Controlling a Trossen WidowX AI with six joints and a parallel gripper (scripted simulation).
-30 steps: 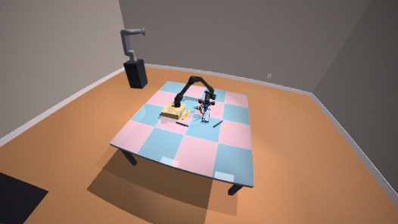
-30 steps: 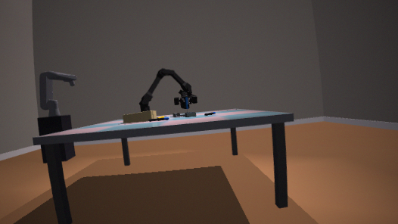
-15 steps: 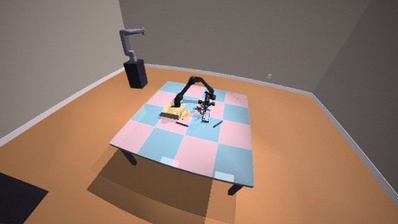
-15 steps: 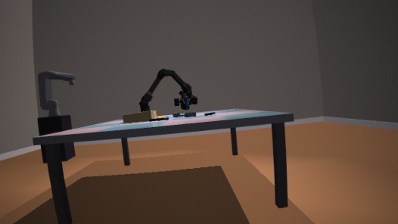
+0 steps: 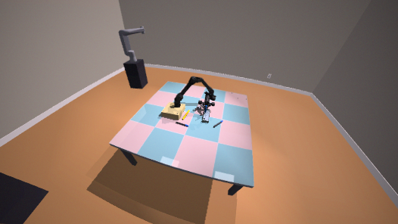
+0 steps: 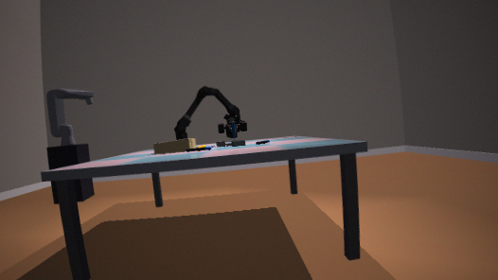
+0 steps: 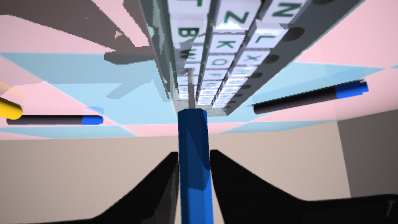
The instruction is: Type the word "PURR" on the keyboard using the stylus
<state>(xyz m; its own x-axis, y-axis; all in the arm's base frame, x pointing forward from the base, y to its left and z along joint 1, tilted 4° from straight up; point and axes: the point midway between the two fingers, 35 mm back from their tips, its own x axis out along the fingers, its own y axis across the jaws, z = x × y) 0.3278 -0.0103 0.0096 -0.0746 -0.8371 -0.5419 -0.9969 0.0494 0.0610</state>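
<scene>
Now: the blue stylus 1 cm below my gripper tip. Also, from my gripper tip: yellow pen: 21 cm behind, 4 cm to the right, 6 cm below.
</scene>
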